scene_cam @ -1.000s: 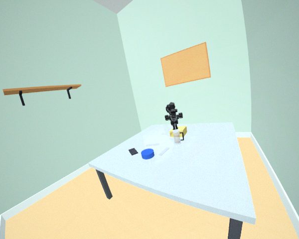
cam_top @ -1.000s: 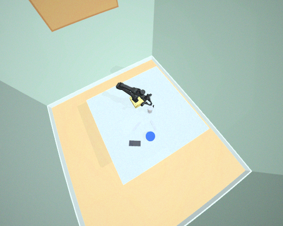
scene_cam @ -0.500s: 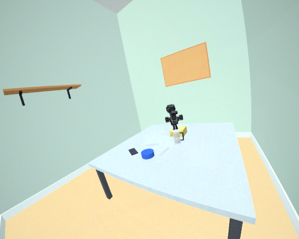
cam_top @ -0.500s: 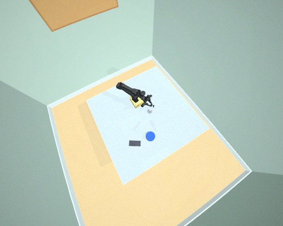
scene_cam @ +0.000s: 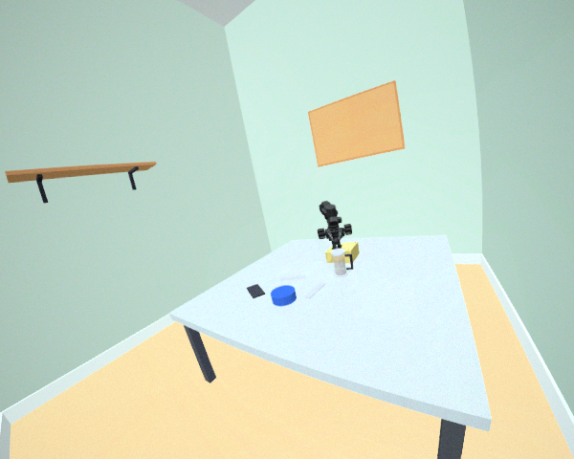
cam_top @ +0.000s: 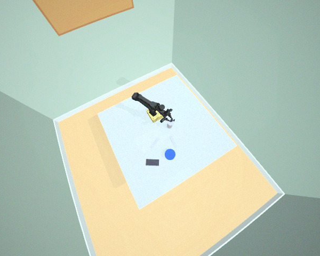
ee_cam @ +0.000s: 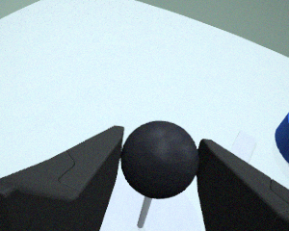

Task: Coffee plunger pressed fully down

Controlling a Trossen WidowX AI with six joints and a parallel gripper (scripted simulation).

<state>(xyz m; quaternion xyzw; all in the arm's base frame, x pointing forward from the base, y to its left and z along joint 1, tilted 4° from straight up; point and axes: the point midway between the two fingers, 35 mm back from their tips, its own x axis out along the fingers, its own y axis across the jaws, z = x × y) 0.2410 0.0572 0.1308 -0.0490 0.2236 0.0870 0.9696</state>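
Now: gripper tip 100 mm above the coffee press, 20 mm past it and 10 mm to the right of it. Also, from my gripper tip: dark flat rectangle 450 mm to the right, 200 mm below, 160 mm ahead; blue round disc 250 mm to the right, 240 mm ahead, 180 mm below.
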